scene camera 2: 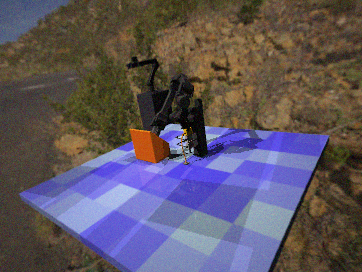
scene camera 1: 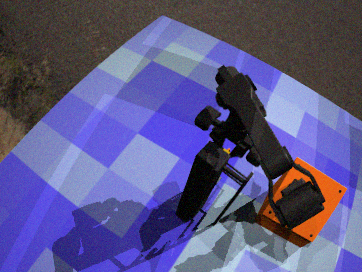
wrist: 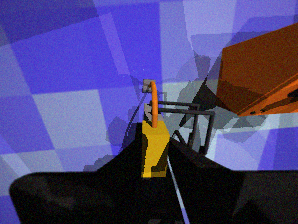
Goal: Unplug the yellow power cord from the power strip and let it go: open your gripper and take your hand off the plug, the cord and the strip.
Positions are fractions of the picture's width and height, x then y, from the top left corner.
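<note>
Scene camera 1 shows my gripper (scene camera 1: 0.62,0.57). The wrist view shows the gripper (wrist: 0.52,0.63).
</note>
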